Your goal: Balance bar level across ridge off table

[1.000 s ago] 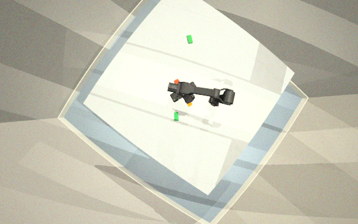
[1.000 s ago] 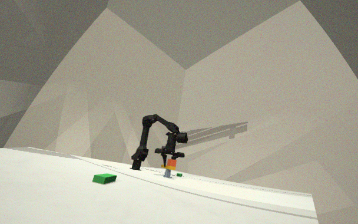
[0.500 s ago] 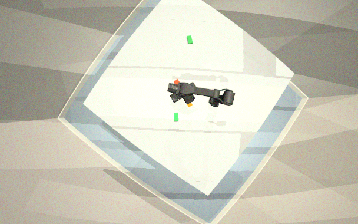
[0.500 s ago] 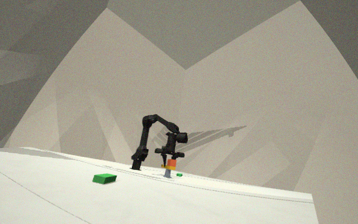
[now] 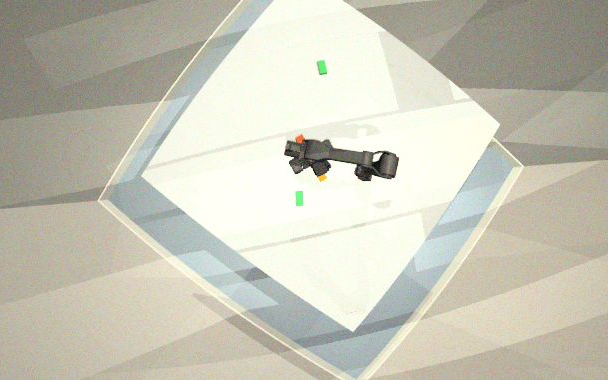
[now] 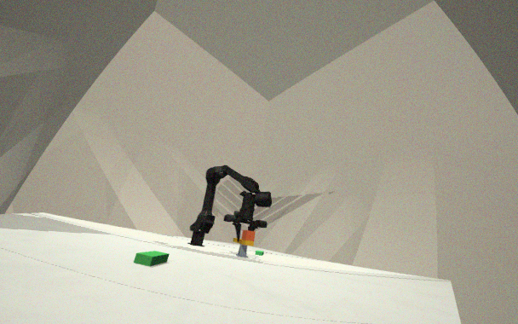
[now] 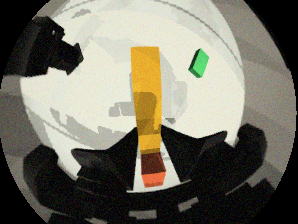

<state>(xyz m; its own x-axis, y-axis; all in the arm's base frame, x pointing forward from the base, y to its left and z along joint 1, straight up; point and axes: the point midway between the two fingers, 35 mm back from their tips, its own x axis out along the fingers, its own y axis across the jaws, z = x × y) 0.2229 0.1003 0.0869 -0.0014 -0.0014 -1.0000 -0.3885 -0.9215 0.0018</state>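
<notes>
My gripper tip is now 30 mm short of the ridge, 10 mm to the left of it and 10 mm above it.
</notes>
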